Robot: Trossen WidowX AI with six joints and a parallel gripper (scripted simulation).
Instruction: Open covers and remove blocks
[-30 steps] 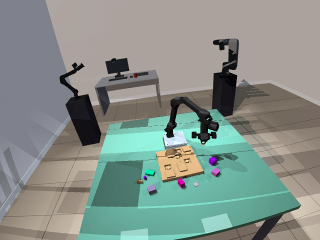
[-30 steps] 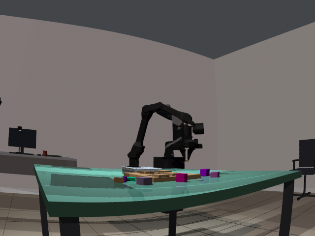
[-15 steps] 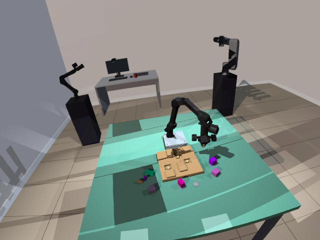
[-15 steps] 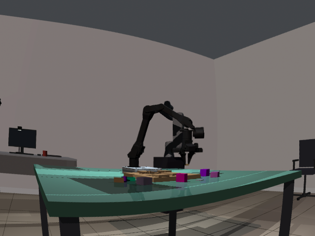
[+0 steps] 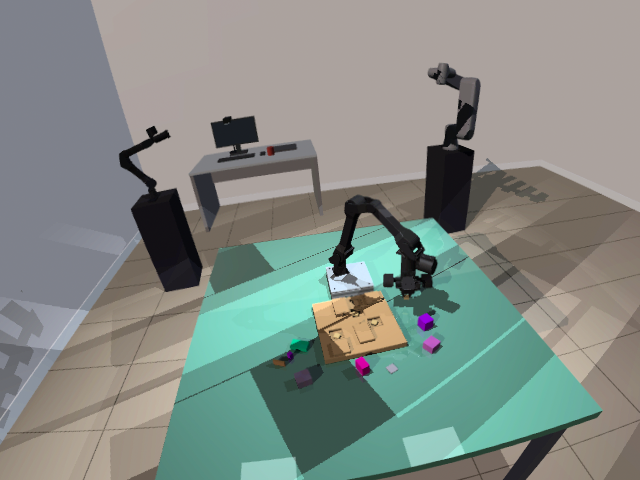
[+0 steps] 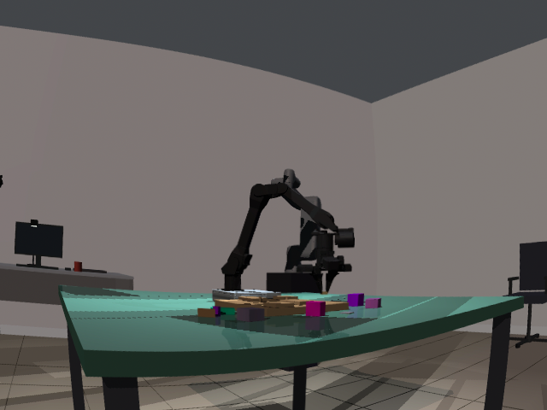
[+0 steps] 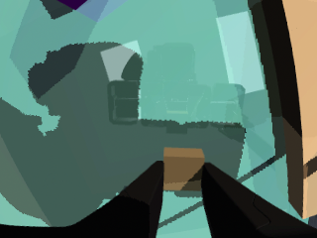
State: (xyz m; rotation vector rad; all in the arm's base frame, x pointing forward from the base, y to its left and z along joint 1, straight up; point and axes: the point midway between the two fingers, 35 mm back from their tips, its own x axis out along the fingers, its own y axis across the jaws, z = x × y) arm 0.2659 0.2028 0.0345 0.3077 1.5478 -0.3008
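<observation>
Now: the tan puzzle board 220 mm to the right of my gripper tip, 50 mm ahead of it and 20 mm below it. The rest, counted from my gripper tip: grey tile: 270 mm ahead, 170 mm to the right, 40 mm below; then magenta block: 270 mm to the right, 250 mm ahead, 20 mm below; then green block: 450 mm to the right, 80 mm ahead, 30 mm below.
</observation>
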